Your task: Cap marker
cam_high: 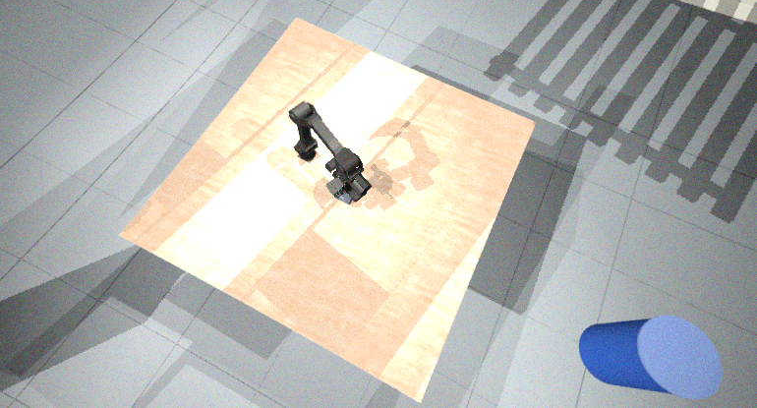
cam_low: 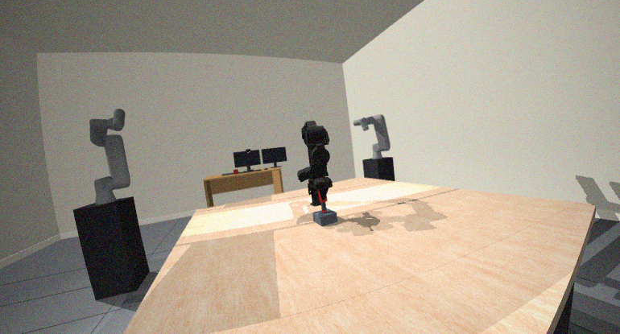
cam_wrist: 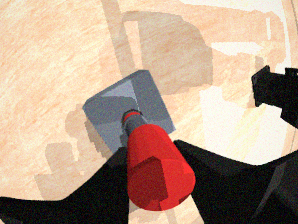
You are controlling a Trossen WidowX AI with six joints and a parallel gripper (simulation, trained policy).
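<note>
My gripper tip is 80 mm above the grey holder block. Round my gripper tip: red cap 10 mm above.
</note>
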